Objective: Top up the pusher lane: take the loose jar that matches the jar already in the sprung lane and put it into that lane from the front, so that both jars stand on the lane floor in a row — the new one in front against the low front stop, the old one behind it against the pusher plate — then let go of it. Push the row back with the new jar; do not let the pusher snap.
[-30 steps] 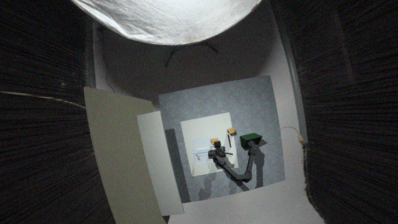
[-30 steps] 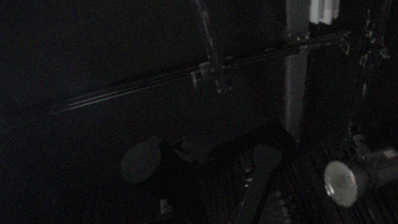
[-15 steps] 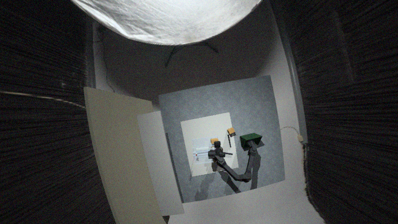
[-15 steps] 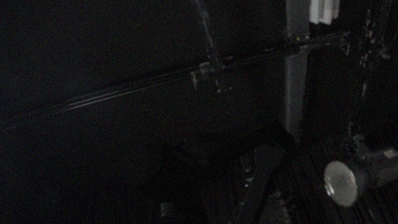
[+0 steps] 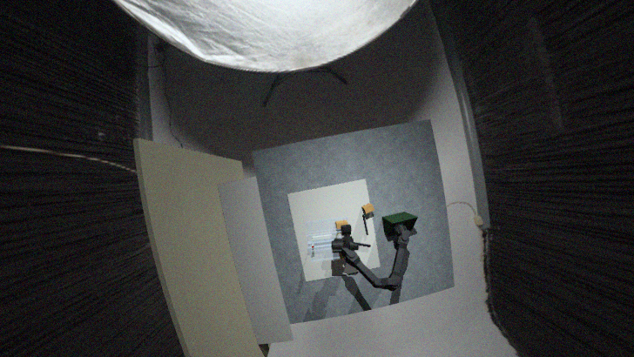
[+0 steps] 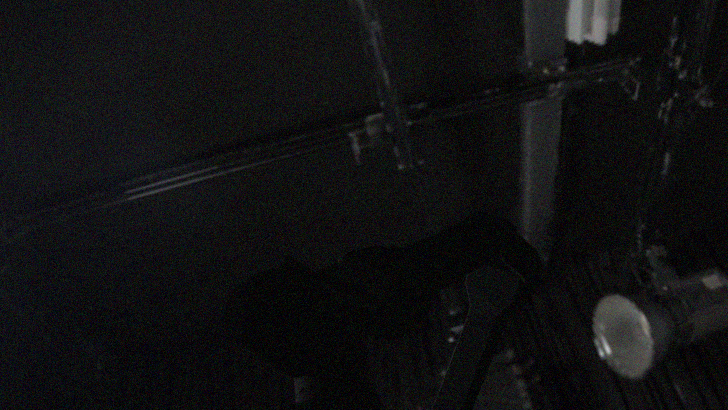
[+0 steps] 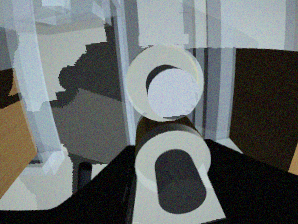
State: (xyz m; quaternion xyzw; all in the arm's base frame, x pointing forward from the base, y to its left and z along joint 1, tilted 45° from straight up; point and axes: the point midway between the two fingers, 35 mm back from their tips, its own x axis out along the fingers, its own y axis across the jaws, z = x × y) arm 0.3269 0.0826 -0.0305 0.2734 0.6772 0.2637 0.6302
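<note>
The clear pusher lane lies 14 cm ahead of my gripper tip, 2 cm to the left of it and 3 cm below it.
</note>
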